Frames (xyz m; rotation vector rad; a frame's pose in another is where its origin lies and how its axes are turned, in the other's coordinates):
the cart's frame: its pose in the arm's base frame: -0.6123 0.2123 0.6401 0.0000 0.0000 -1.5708
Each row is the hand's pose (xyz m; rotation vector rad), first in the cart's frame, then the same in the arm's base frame.
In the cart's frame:
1: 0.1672 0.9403 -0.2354 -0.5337 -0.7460 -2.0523
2: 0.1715 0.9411 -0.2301 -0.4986 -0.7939 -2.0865
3: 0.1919 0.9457 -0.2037 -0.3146 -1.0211 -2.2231
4: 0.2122 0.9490 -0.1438 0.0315 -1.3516 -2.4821
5: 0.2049 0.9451 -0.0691 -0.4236 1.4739 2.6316
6: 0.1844 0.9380 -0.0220 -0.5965 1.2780 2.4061
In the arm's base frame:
1: 0.3280 0.0451 0.4047 0.9750 0.1617 2.3843
2: 0.3288 0.0408 0.4100 0.9681 0.2212 2.3426
3: 0.3334 0.0204 0.4364 0.9282 0.4910 2.1465
4: 0.3367 0.0001 0.4963 0.7880 0.8256 1.7497
5: 0.3328 0.0074 0.5710 0.5546 1.0020 1.3126
6: 0.3257 0.0279 0.6181 0.3753 1.0324 1.0515

